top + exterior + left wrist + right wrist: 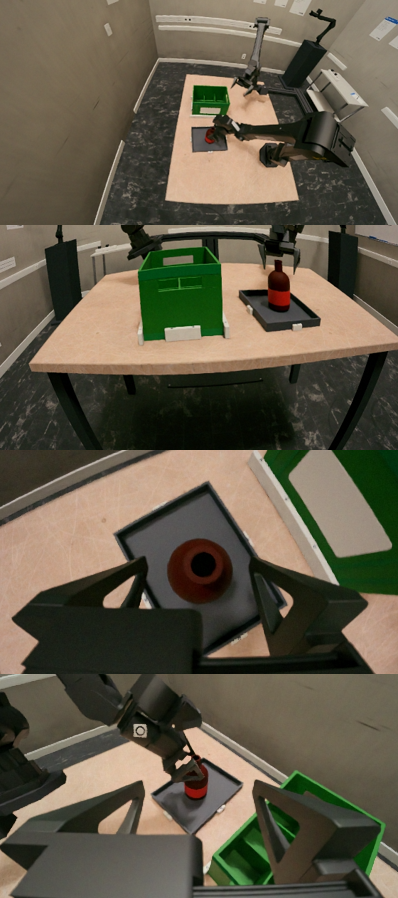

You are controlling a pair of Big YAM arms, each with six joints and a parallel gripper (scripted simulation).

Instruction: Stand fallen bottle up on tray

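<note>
My left hand is 5 cm above the red bottle. From my left hand the other things lie so: green crate: 1 cm ahead, 29 cm to the right, 5 cm below; then dark grey tray: 1 cm ahead, 12 cm below.
</note>
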